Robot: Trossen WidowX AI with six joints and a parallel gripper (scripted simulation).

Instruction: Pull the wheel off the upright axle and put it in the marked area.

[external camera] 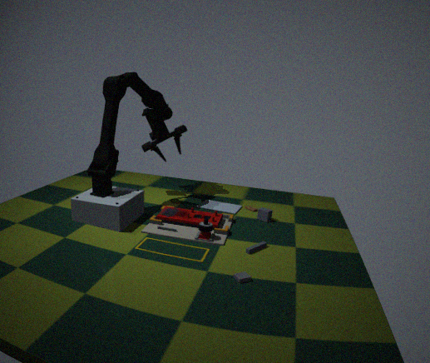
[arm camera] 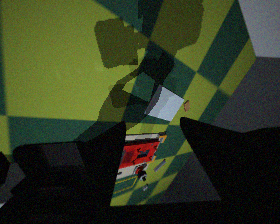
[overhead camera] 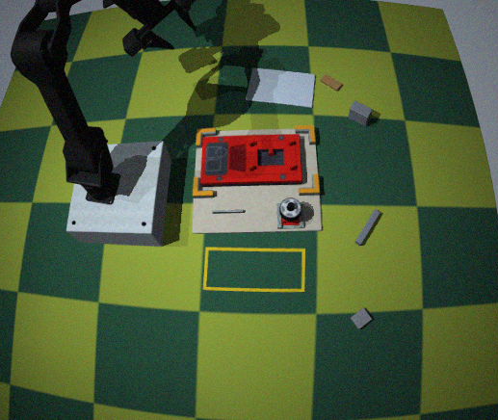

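My gripper tip is 30 cm to the left of the wheel, 27 cm short of it and 12 cm above it. From my gripper tip the other things lie so: grey rod 43 cm ahead, 30 cm to the right, 16 cm below; pale plate 20 cm ahead, 16 cm below, 1 cm to the left; brown block 32 cm ahead, 16 cm below, 5 cm to the left.
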